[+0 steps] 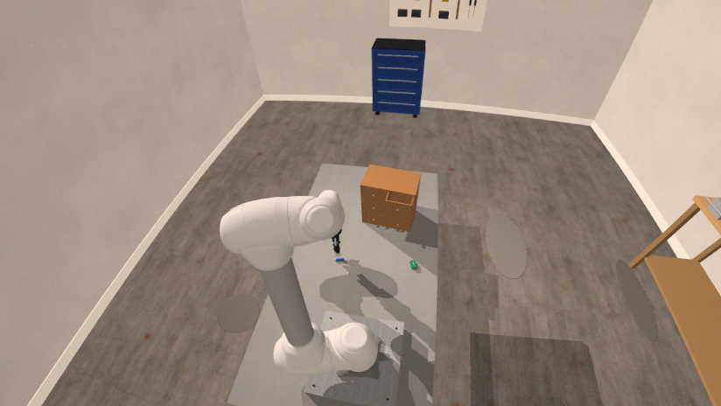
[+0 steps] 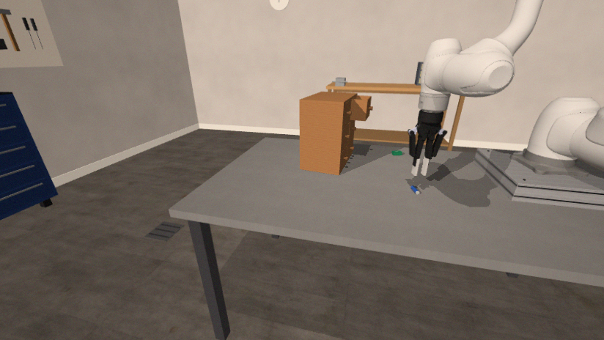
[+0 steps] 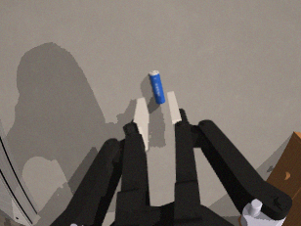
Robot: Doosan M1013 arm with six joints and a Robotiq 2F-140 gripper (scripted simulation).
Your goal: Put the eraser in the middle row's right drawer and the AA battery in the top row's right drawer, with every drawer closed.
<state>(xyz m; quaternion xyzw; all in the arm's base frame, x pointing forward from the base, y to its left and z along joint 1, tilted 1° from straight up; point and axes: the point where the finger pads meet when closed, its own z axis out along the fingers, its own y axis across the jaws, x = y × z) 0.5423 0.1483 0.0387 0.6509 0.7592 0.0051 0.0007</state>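
The blue AA battery lies 100 mm below my hand.
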